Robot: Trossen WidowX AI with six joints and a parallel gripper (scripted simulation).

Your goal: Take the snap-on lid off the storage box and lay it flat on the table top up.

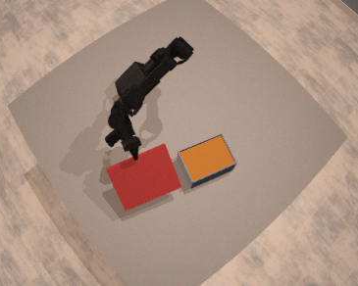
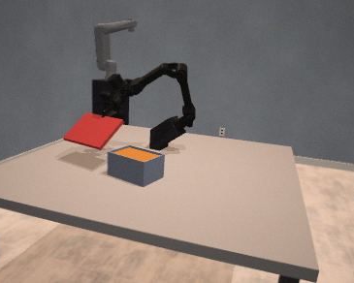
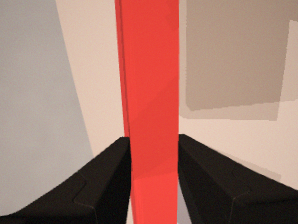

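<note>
Now: the red lid 90 mm ahead of my hand, 10 mm to the right of it and 60 mm below it. The rest, counted from my hand: storage box (140 mm ahead, 250 mm to the left, 170 mm below).
</note>
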